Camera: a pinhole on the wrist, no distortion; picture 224 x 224 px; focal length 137.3 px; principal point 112.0 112.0 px. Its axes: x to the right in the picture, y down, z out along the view. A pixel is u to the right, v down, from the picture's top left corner.
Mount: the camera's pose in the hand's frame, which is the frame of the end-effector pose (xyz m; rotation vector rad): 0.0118 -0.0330 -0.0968 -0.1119 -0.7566 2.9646
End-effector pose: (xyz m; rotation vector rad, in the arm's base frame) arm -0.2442 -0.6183 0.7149 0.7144 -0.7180 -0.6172
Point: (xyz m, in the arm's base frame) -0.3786 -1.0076 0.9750
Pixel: 11 42
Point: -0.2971 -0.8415 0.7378
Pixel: 29 93
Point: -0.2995 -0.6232 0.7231
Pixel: 150 13
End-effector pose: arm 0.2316 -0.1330 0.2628 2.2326 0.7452 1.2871
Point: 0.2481 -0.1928 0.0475
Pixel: 209 83
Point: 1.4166 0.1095 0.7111
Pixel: outside the picture
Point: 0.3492 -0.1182 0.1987
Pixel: 100 29
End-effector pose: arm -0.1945 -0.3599 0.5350 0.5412 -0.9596 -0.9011
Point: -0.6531 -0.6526 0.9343
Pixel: 35 33
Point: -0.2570 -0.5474 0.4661
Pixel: 14 164
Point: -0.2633 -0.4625 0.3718
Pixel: 111 214
